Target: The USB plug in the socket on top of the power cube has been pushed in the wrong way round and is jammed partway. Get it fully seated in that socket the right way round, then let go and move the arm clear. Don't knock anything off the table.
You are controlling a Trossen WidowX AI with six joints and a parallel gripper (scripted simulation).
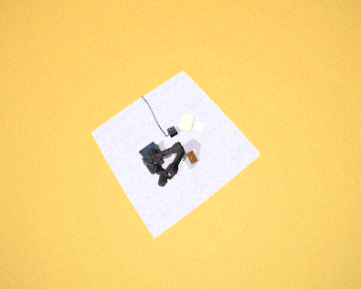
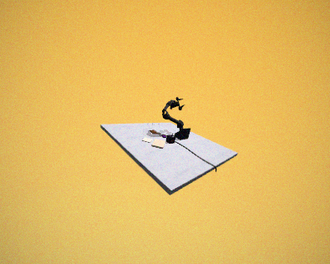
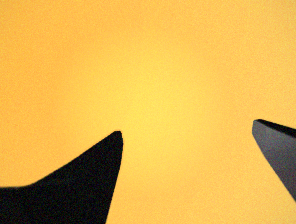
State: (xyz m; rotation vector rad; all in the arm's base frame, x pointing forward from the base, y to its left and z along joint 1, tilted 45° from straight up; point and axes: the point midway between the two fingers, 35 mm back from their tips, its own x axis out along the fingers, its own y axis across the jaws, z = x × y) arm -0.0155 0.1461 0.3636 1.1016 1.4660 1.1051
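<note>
Now: gripper tip 38 cm above the USB plug, 36 cm short of it and 17 cm to the right of it. From my gripper tip the other things lie so: cream card 55 cm ahead, 47 cm below, 13 cm to the left; orange block 47 cm below, 32 cm ahead, 17 cm to the right; purple block 47 cm below, 31 cm ahead, 1 cm to the left.
</note>
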